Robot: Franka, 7 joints.
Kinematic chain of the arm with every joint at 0, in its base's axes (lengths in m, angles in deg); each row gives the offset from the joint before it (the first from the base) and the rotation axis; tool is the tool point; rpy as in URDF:
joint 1: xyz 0 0 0.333 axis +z
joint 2: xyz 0 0 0 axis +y
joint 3: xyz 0 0 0.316 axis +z
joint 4: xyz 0.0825 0 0 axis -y
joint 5: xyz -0.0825 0 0.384 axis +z
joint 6: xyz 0 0 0 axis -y
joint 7: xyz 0.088 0 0 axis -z
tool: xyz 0 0 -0.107 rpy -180 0 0
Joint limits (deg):
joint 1: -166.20..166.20
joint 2: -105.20..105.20
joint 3: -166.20..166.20
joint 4: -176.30..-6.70
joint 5: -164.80..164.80
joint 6: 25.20..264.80
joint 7: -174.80..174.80
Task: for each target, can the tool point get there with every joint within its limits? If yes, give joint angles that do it. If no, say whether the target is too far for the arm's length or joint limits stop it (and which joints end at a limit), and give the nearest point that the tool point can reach.
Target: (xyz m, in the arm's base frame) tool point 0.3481 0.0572 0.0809
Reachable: yes | joints -48.51 64.16 29.82 -127.70 52.29 66.16 -48.26
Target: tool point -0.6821 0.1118 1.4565
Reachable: no: too far | nearest point -0.4436 0.0727 1.0637 | short by 0.461 m
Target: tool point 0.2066 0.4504 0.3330
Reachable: yes | joints -23.54 -61.37 91.94 -135.73 -57.62 130.04 -68.97
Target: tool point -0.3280 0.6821 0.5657
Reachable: yes | joints -104.46 -49.55 -114.16 -64.56 37.43 127.68 -86.41
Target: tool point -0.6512 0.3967 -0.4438
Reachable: no: too far | nearest point -0.5210 0.3174 -0.2484 | short by 0.248 m
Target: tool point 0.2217 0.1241 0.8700
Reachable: yes | joints 51.84 -36.13 4.29 -107.75 -100.22 57.76 118.11
